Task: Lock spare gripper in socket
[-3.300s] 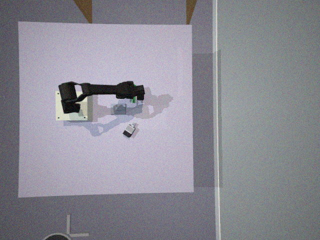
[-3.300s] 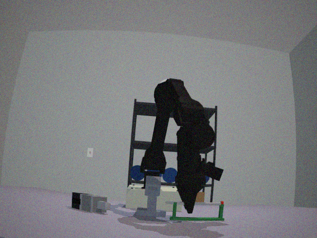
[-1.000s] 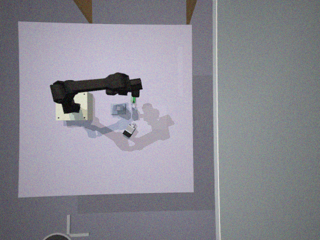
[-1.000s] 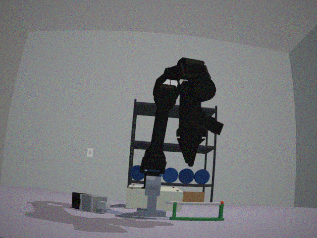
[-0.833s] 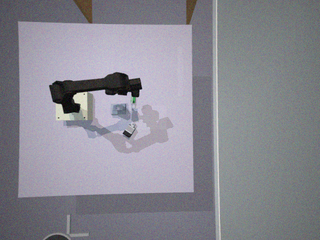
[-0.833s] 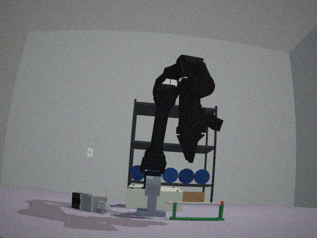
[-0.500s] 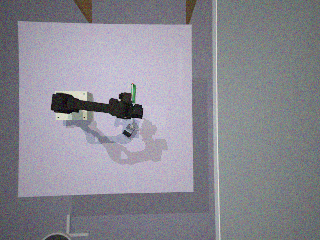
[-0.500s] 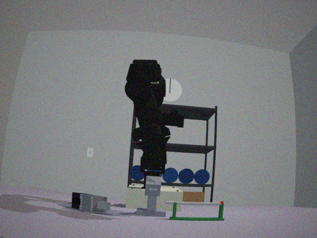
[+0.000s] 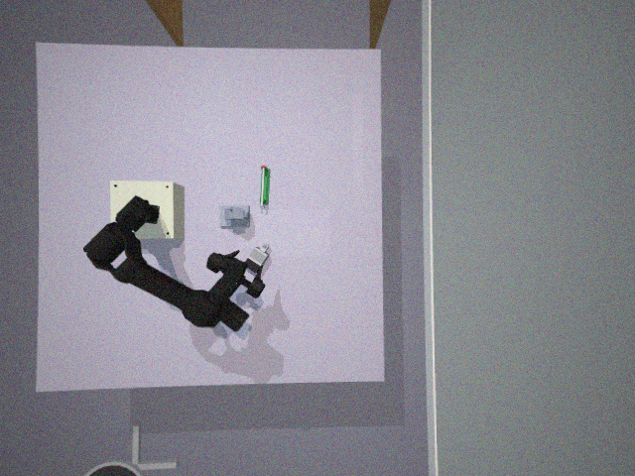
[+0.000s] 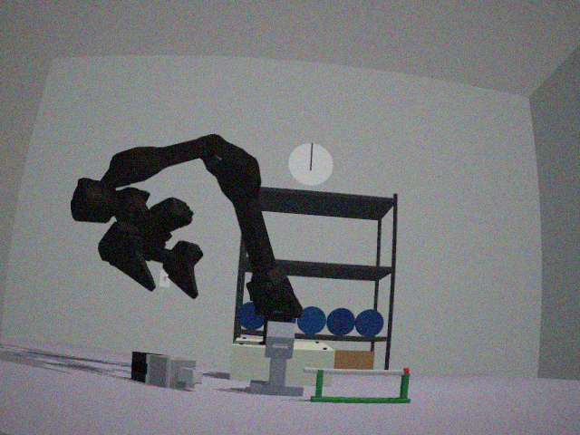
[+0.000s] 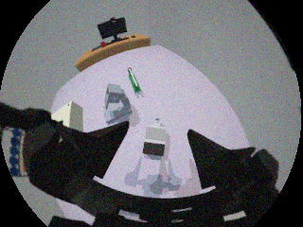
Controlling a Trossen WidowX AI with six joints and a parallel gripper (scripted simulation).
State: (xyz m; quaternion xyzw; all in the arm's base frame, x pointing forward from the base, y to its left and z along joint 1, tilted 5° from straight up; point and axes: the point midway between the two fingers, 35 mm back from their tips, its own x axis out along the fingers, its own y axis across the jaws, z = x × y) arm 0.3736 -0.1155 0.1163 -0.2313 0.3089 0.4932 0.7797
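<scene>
The black spare gripper lies 120 mm below my gripper tip. Round my gripper tip: socket 100 mm behind, 140 mm to the left, 80 mm below; then green cradle 20 mm behind, 270 mm to the left, 120 mm below.
</scene>
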